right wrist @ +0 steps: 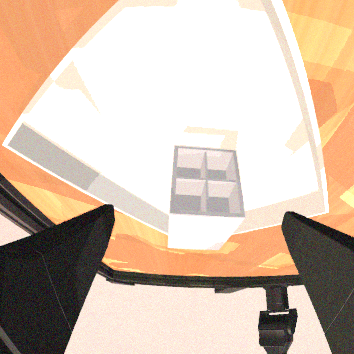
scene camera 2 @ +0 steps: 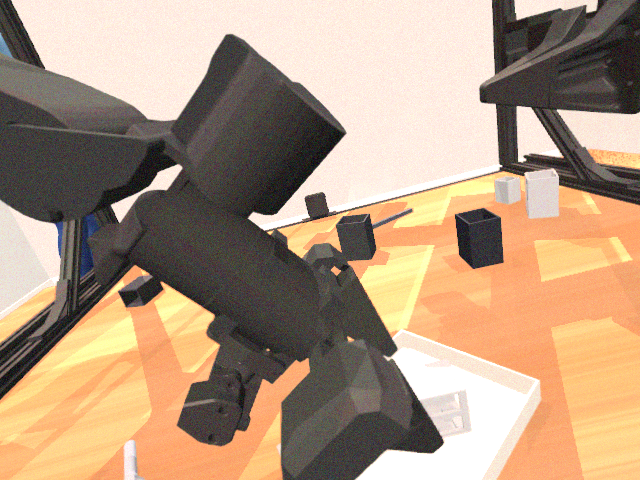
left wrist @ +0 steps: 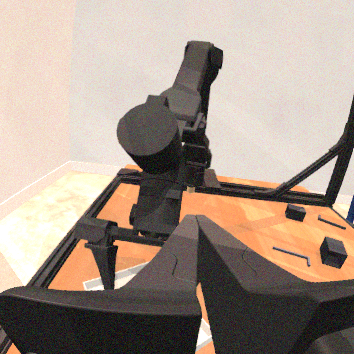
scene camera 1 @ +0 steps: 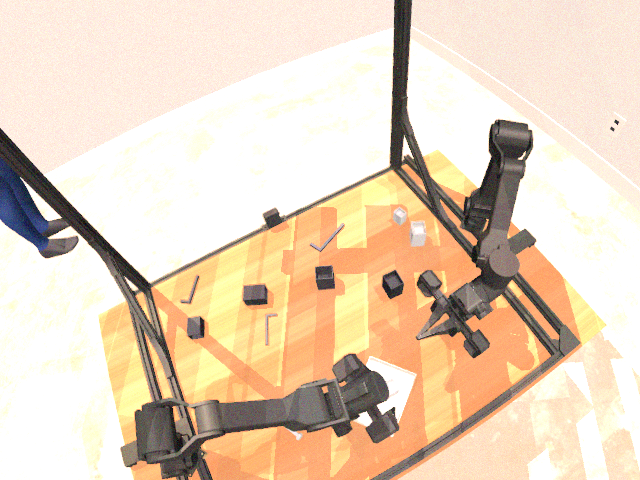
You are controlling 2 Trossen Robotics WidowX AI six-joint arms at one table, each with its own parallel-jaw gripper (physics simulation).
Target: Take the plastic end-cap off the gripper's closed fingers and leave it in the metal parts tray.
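Frame: origin at the left arm's base, x right, y ahead, z up, level; metres.
Seen in the pictures: left gripper, fingertip midpoint: [scene camera 2: 482, 94] [left wrist: 193, 222] [scene camera 1: 416, 338]; right gripper, fingertip midpoint: [right wrist: 200, 217] [scene camera 2: 412, 391]; left arm's base, origin of the base link: [right wrist: 275, 285] [scene camera 1: 473, 224]; right arm's base, origin of the base link: [left wrist: 191, 181] [scene camera 1: 187, 458].
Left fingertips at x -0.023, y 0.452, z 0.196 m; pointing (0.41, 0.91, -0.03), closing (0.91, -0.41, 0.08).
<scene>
Offsets run from my left fingertips to a thing's top centre.
The plastic end-cap, a pale block with four square openings {dx +0.009, dy +0.078, dz -0.176 m} [scene camera 2: 457, 413] [right wrist: 206, 180], is inside the white parts tray {dx +0.013, dy +0.092, dz -0.197 m} [scene camera 1: 405, 379] [scene camera 2: 470, 361] [left wrist: 120, 276] [right wrist: 55, 157], near one corner. My right gripper [scene camera 2: 417, 398] [right wrist: 200, 217] is open; its fingers stand wide apart on either side of the cap, with nothing held. In scene camera 1 the right wrist hides the cap and most of the fingers. My left gripper [scene camera 1: 418, 337] [scene camera 2: 483, 93] [left wrist: 193, 222] is shut with bare fingertips, above the table, to the right of the tray in scene camera 1.
Black open boxes {dx +0.288, dy -0.086, dz -0.153 m} [scene camera 1: 325, 277] {dx +0.129, dy -0.159, dz -0.154 m} [scene camera 1: 392, 284] [scene camera 2: 479, 237], more dark blocks {dx +0.422, dy +0.050, dz -0.179 m} [scene camera 1: 255, 294] {dx +0.500, dy +0.215, dz -0.183 m} [scene camera 1: 195, 327], hex keys {dx +0.372, dy -0.214, dz -0.208 m} [scene camera 1: 328, 238] {dx +0.332, dy +0.099, dz -0.209 m} [scene camera 1: 267, 329] and two white boxes {dx +0.146, dy -0.331, dz -0.155 m} [scene camera 1: 417, 233] {dx +0.220, dy -0.366, dz -0.175 m} [scene camera 1: 399, 215] lie around the table. A white rod-like part {dx +0.140, dy +0.270, dz -0.195 m} [scene camera 1: 298, 435] [scene camera 2: 130, 459] lies near the right arm. Black frame posts [scene camera 1: 402, 77] border the table.
</scene>
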